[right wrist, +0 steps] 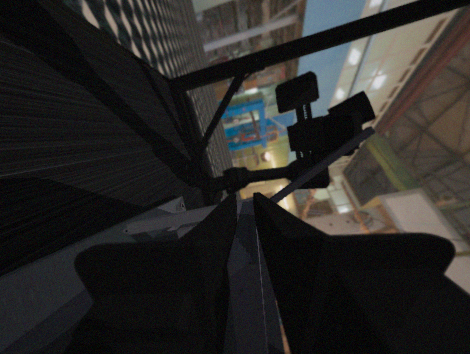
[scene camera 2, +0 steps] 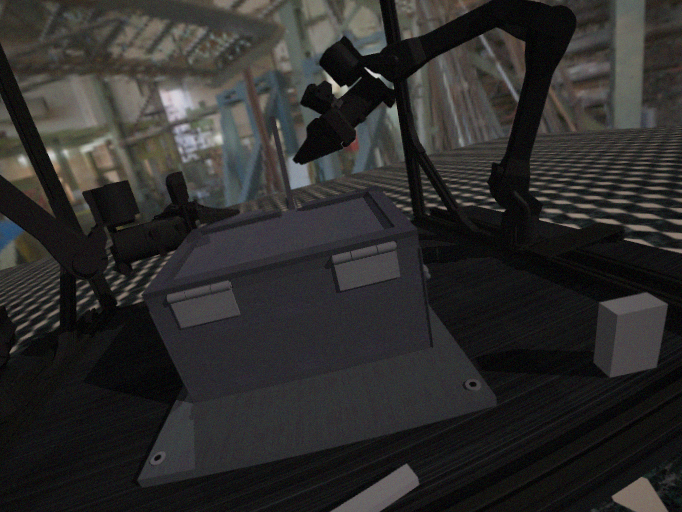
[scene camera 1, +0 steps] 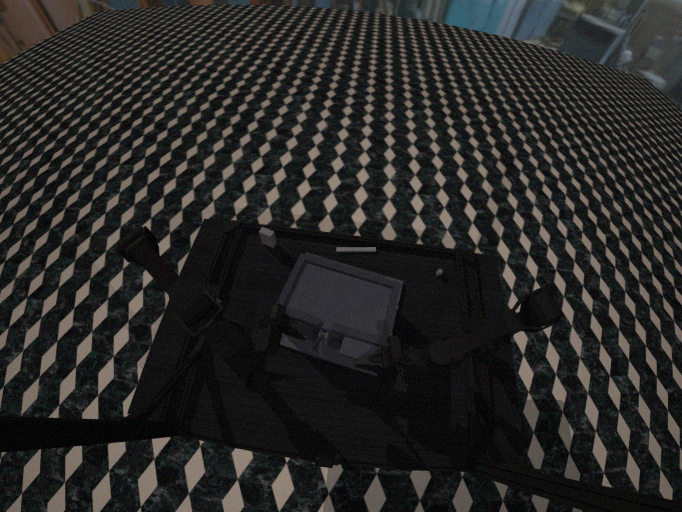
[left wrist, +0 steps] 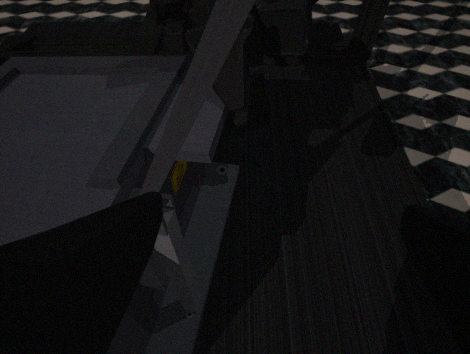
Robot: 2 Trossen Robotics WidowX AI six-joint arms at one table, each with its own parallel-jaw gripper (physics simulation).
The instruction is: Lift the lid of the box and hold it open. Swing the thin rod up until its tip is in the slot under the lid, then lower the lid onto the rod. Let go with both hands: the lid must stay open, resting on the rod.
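Frame: origin at the left arm's base, x ahead, y left, z up, level; millimetres.
Seen in the pictures: left gripper, fingertip midpoint: (right wrist: 289,143) (scene camera 2: 296,162) (scene camera 1: 301,358) (left wrist: 280,210); right gripper, fingertip midpoint: (right wrist: 244,199) (scene camera 2: 240,215) (scene camera 1: 354,363) (left wrist: 239,117); left arm's base at its link origin: (right wrist: 210,185) (scene camera 2: 521,240); right arm's base at its link origin: (scene camera 2: 10,408) (left wrist: 180,46).
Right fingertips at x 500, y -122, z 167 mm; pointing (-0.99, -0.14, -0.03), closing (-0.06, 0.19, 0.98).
Observation:
Pixels of each thing's middle, then the offset from my right fingertips to it. Level surfaces: height alone.
- grey box at the middle of its body: (scene camera 2: 296,290) (scene camera 1: 341,299) dx -51, dy +203, dz -86 mm
- thin rod at the middle of its body: (left wrist: 172,142) (right wrist: 304,178) (scene camera 2: 282,165) (scene camera 1: 317,341) dx -95, dy +27, dz +68 mm
- white bar at the middle of its body: (scene camera 1: 356,249) dx -16, dy +449, dz -181 mm
- dark mat at its surface level: dz -186 mm
- small pale block at the middle of its body: (scene camera 2: 628,335) (scene camera 1: 267,237) dx -347, dy +431, dz -148 mm
- small knob at the middle of its body: (scene camera 1: 439,272) dx +302, dy +391, dz -174 mm
The grey box (scene camera 2: 288,315) (scene camera 1: 324,345) stands on its base plate (scene camera 2: 314,406), hinges facing scene camera 2. Its lid (scene camera 1: 339,300) (scene camera 2: 288,234) is tipped a little up at the front. My right gripper (right wrist: 244,199) (scene camera 1: 395,350) is shut on the lid's front edge; in scene camera 2 the box hides it. The thin rod (scene camera 2: 280,163) (right wrist: 321,165) (left wrist: 198,88) stands steeply upward at the front of the box. My left gripper (scene camera 2: 303,154) (scene camera 1: 263,330) is open and empty, hanging high beside the rod without touching it.
A white bar (scene camera 1: 355,249) (scene camera 2: 380,490) lies on the dark mat (scene camera 1: 237,406) behind the box. A small pale block (scene camera 1: 267,237) and a small knob (scene camera 1: 439,272) sit at the mat's back. A black frame post (scene camera 2: 400,127) rises behind the box.

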